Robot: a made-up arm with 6 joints.
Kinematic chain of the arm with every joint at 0, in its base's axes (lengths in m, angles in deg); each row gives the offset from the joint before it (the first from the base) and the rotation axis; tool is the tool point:
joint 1: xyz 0 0 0.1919 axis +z
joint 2: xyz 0 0 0 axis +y
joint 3: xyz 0 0 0.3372 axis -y
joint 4: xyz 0 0 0 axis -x
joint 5: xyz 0.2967 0 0 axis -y
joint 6: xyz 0 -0.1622 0 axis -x
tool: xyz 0 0 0
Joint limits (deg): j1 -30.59..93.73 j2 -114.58..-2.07 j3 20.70..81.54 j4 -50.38..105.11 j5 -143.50..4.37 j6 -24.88..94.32
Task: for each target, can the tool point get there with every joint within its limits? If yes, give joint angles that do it. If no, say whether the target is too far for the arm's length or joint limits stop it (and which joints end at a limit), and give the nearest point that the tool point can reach.
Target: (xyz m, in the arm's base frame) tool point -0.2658 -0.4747 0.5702
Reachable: yes | joints 61.21 -66.32 39.11 91.52 -60.21 15.25
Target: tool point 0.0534 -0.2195 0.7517
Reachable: yes | joints 67.51 -41.67 57.91 -34.74 -38.24 36.38
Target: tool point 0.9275 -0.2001 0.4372
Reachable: no: too far | nearest point 0.3192 -0.0689 0.5285 | short by 0.629 m
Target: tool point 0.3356 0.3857 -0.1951
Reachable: no: joint limits stop it (at a limit: joint 2, joint 3, joint 4) | nearest point 0.2144 0.2464 0.5285 | short by 0.747 m
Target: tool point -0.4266 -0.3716 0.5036
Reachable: yes | joints 25.26 -70.22 59.03 18.28 -119.59 79.60
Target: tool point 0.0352 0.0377 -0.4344
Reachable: no: joint limits stop it (at a limit: joint 1, joint 2, joint 3) | nearest point -0.4633 0.2909 -0.1859 | short by 0.612 m
